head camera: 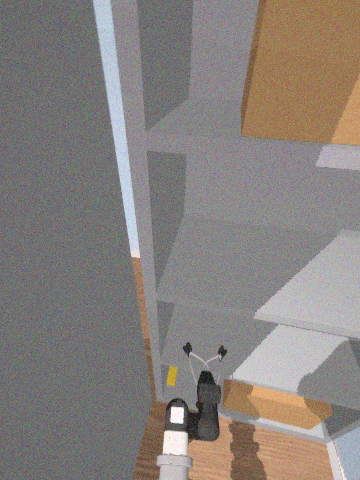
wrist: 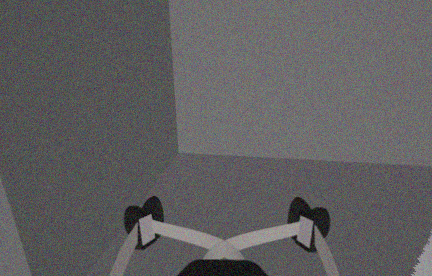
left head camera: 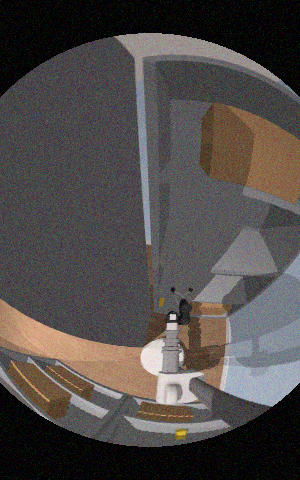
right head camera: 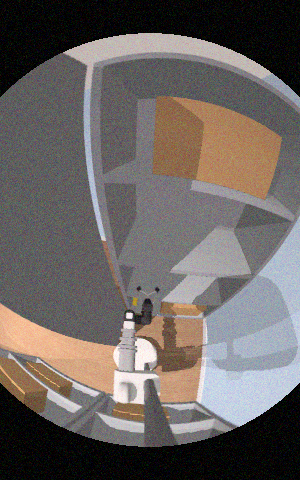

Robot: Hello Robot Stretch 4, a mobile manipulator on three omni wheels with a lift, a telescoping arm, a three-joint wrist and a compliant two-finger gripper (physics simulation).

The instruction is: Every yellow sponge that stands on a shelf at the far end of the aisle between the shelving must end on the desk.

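Places are measured from the robot's base along level axes (x back, y left, z down), in millimetres.
Pixels of known places: gripper, fingertip midpoint: [head camera: 204,345] [wrist: 225,213] [left head camera: 181,287] [right head camera: 147,286]; robot's base at its link origin: [left head camera: 161,355] [right head camera: 135,355].
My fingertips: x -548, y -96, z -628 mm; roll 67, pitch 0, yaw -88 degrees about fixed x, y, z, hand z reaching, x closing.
Note:
Ahead of a thing's pixels: the offset from my fingertips to its top centre. "spot": to the spot under its first point.
A yellow sponge @[dx -95, dy +134, dz +517 mm] [head camera: 172,376] [left head camera: 161,302] [right head camera: 135,301] is on a low level of the grey shelf unit [head camera: 144,225] [left head camera: 154,200] [right head camera: 98,150], near its left side panel. Another yellow sponge [left head camera: 181,434] shows on shelving at the bottom of the left head view. My gripper [head camera: 205,351] [left head camera: 181,290] [right head camera: 148,289] [wrist: 225,213] is open, with nothing between its fingertips. In the head view it appears to the right of the first sponge and apart from it; their height difference is hard to tell. The wrist view shows a shelf's inner corner, and the sponge does not show there. The desk cannot be made out.
A large dark grey panel [head camera: 65,225] [left head camera: 70,200] stands close on the left. A big cardboard box @[dx -89, dy -230, dz -1062 mm] [head camera: 300,70] [left head camera: 230,145] [right head camera: 240,150] sits on an upper shelf. A low cardboard box @[dx -65, dy -389, dz +309 mm] [head camera: 275,402] is right of the gripper. More shelving with boxes @[spot: dx +1137, dy +34, dz +359 mm] [left head camera: 165,412] stands behind the robot's base.

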